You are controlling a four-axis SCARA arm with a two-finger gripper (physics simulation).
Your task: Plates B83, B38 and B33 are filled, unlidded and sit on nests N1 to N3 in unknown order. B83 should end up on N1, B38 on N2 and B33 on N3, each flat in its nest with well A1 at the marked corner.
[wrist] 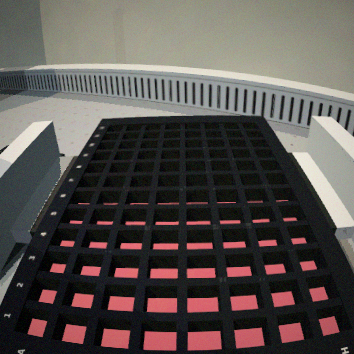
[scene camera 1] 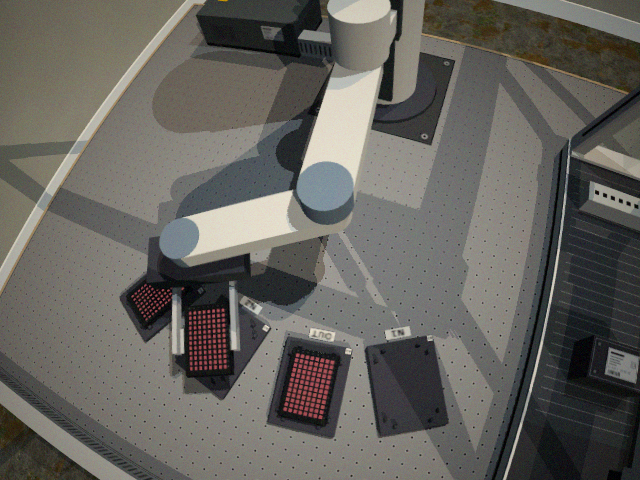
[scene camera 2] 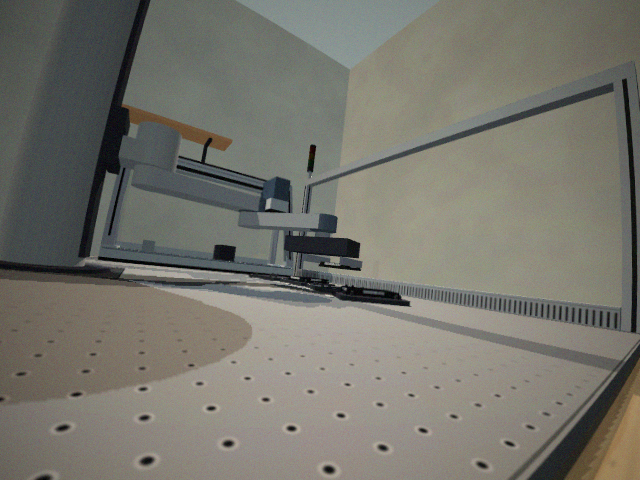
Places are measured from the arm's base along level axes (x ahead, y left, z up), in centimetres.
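Pixels of known places: gripper, between the fingertips: (wrist: 181, 138) (scene camera 1: 205, 352); arm's base, origin of its link: (scene camera 1: 385, 87) (scene camera 2: 40, 271).
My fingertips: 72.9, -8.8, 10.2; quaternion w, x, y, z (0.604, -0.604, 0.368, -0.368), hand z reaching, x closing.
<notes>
For each thing: its middle in the pictures, then the offset to it from my fingertips, as dx, dy, dz. "*": a spot on its surface instead. Level surfaces: height alone.
- black plate with pink wells, middle of its body: (wrist: 182, 204) (scene camera 1: 207, 339) (scene camera 2: 340, 266) -2.1, -1.1, -1.2
- nest N2, middle of its body: (scene camera 1: 221, 345) (scene camera 2: 338, 288) -2.1, -1.0, -7.8
- nest labelled OUT, a spot on its surface: (scene camera 1: 277, 428) * +7.9, +14.7, -8.9
- third filled plate, middle of its body: (scene camera 1: 157, 293) (scene camera 2: 368, 292) -6.3, -18.1, -7.0
- far-left nest, a spot on its surface: (scene camera 1: 146, 333) * +2.2, -17.0, -7.7
- Nest N1, middle of its body: (scene camera 1: 407, 385) (scene camera 2: 274, 276) -7.6, +33.5, -7.8
- dark box, a spot on its surface: (scene camera 1: 253, 25) * -76.4, -28.0, +0.6
- dark panel, height of its surface: dz -4.0
- black box, a spot on its surface: (scene camera 1: 604, 361) * -19.6, +62.9, +3.0
My gripper (scene camera 1: 206, 350) (wrist: 181, 138) is shut on a black plate with pink wells (scene camera 1: 207, 338) (scene camera 2: 339, 267) (wrist: 182, 260). It holds the plate level above nest N2 (scene camera 1: 250, 343), turned relative to that nest. In the wrist view the plate's A1 corner is at lower left. Another filled plate (scene camera 1: 309, 387) sits on the nest labelled OUT (scene camera 1: 277, 428). A third filled plate (scene camera 1: 148, 302) sits on the far-left nest (scene camera 1: 146, 333), its label hidden by the arm. Nest N1 (scene camera 1: 405, 387) at the right is empty, its marked corner at upper right. The plate names cannot be read.
The arm (scene camera 1: 242, 222) reaches over from its column at the back. A dark box (scene camera 1: 253, 25) stands at the back left. A dark panel (scene camera 1: 584, 310) with a black box (scene camera 1: 604, 361) lies at the right. A slotted rail (scene camera 2: 480, 302) (wrist: 200, 92) runs along the table edge.
</notes>
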